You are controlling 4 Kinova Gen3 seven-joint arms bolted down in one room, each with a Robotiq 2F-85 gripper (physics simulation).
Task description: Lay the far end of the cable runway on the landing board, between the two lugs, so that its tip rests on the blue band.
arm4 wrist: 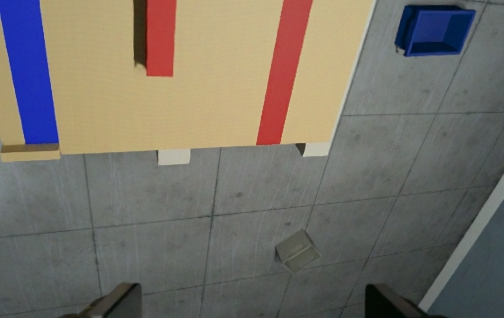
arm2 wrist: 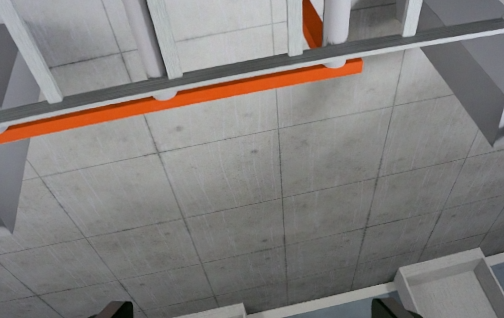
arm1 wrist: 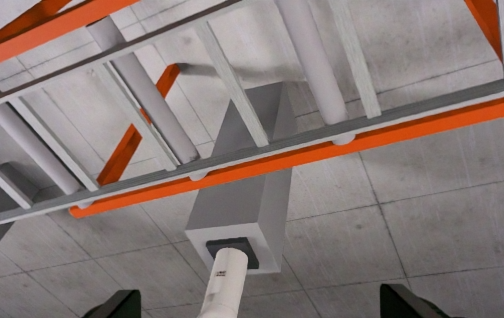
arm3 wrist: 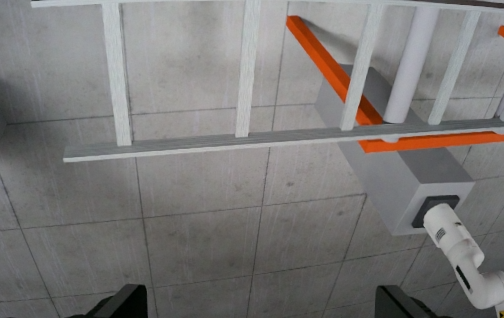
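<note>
The cable runway, a grey ladder-like frame (arm1 wrist: 300, 141) (arm2 wrist: 225, 71) (arm3 wrist: 190, 143), lies across pale rollers (arm1 wrist: 315, 65) (arm2 wrist: 337, 20) (arm3 wrist: 411, 65) above an orange frame (arm1 wrist: 275, 164) (arm2 wrist: 225, 92) (arm3 wrist: 425, 142). In the arm3 wrist view one end sticks out past the orange frame. The tan landing board (arm4 wrist: 220, 100) bears a blue band (arm4 wrist: 32, 75); a red bar (arm4 wrist: 161, 40) with a dark side shows on it. I cannot tell which parts are the lugs. Arm1's gripper (arm1 wrist: 260, 305), arm2's (arm2 wrist: 252, 310), arm3's (arm3 wrist: 261, 302) and arm4's (arm4 wrist: 253, 302) are open, apart from runway and board.
Grey pedestals (arm1 wrist: 225, 205) (arm3 wrist: 385, 190) stand under the runway, with white arms (arm1 wrist: 227, 280) (arm3 wrist: 455, 240) mounted on them. A pale tray (arm2 wrist: 445, 295) is at the lower right. A blue bin (arm4 wrist: 440, 30) and a small grey box (arm4 wrist: 298, 250) are on the floor near the board.
</note>
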